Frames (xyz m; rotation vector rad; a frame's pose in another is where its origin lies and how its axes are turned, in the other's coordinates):
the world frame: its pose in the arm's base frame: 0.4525 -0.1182 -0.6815 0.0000 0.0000 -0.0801
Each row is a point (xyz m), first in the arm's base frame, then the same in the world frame.
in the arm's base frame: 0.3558 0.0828 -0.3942
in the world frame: -0.1125 0.1926 0.2873
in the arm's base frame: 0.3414 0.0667 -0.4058
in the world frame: -0.1255 0.1754 0.2757
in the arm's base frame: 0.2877 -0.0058 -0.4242
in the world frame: -0.1733 0.0989 0.2573
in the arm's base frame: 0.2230 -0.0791 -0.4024
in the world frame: -0.2319 0.0206 0.2791
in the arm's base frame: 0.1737 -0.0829 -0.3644
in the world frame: -0.2807 0.0129 0.3171
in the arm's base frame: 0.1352 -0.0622 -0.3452
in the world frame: -0.3208 0.0304 0.3363
